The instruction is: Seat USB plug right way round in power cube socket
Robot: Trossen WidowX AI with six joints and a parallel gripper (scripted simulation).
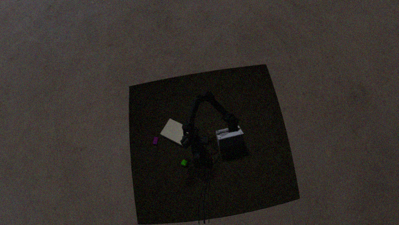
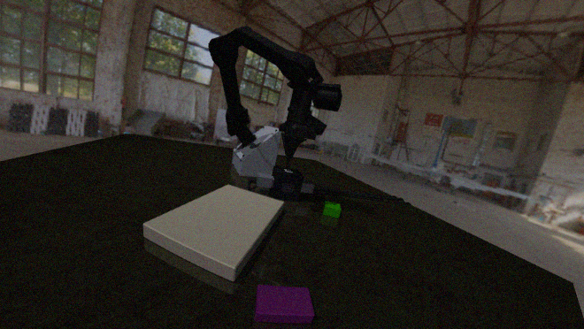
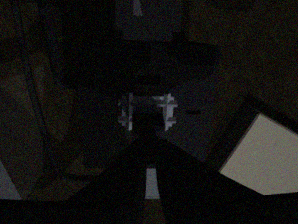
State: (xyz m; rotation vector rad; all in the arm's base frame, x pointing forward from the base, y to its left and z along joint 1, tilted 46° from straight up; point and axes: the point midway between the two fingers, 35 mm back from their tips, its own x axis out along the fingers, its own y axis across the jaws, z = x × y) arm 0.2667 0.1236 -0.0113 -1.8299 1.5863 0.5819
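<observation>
The USB socket lies 1 cm to the left of my gripper tip and 4 cm below it. The rest, counted from my gripper tip: USB plug: 1 cm below; green cube: 11 cm ahead, 11 cm to the left, 9 cm below; flat slab: 16 cm ahead, 15 cm to the right, 10 cm below.
</observation>
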